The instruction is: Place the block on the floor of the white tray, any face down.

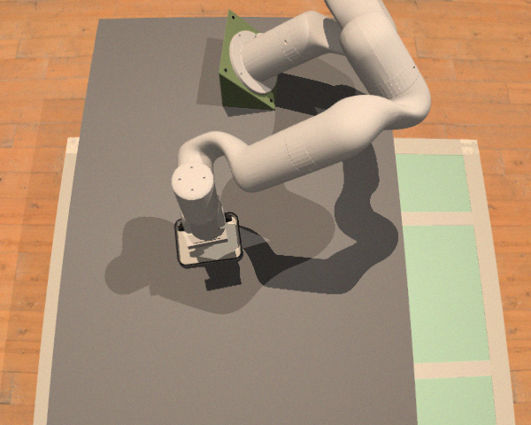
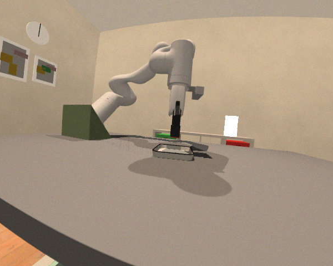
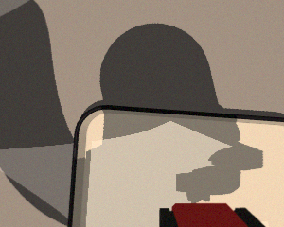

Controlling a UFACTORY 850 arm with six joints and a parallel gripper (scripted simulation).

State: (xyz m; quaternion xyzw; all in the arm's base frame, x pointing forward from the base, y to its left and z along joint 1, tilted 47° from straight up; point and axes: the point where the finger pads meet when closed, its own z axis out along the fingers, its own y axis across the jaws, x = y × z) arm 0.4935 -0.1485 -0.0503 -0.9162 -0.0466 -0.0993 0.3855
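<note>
Now: the white tray 70 mm below my hand. Round my hand: red block (10 mm below).
</note>
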